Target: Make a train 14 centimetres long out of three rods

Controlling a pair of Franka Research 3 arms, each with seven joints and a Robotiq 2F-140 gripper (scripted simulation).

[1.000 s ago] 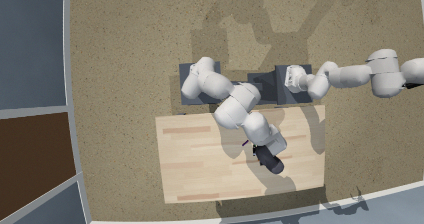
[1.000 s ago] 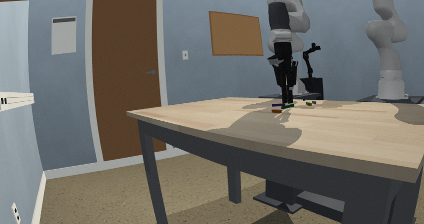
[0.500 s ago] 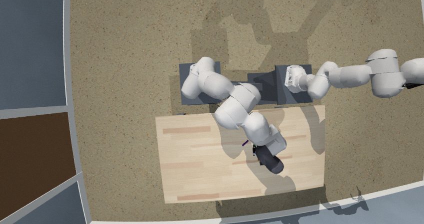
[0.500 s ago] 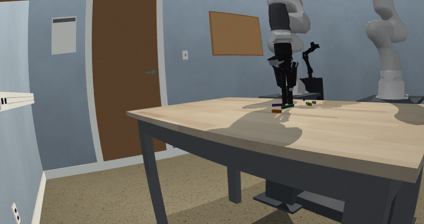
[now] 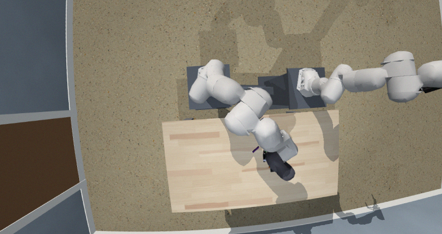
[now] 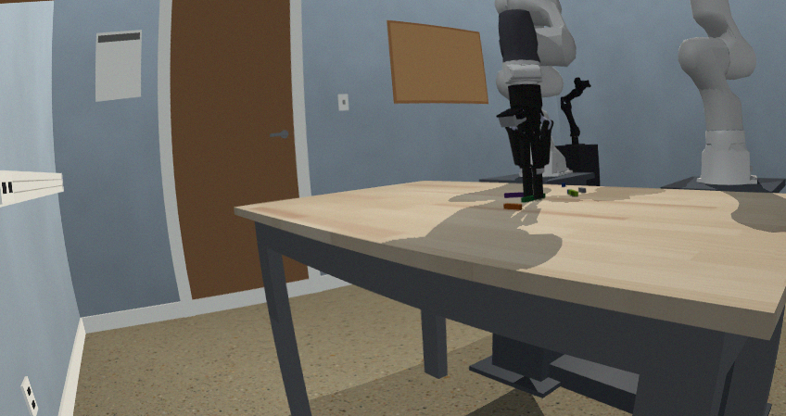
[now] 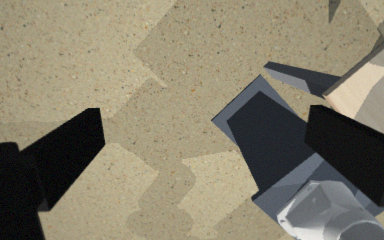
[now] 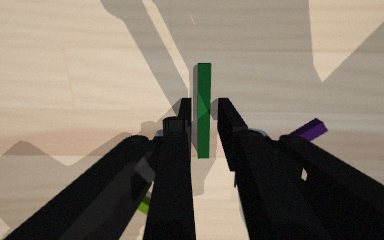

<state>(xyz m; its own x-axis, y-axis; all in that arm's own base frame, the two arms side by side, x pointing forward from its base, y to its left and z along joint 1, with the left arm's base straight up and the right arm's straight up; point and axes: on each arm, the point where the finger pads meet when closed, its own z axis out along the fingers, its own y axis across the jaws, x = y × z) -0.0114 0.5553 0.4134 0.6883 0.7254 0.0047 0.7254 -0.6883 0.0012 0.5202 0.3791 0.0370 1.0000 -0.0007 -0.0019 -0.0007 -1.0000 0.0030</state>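
Observation:
The green rod is 30 mm below my right hand. From my right hand the other things lie so: lime rod 100 mm behind, 40 mm to the left, 30 mm below; orange rod 120 mm ahead, 50 mm to the left, 30 mm below; purple rod 20 mm behind, 80 mm to the right, 30 mm below.

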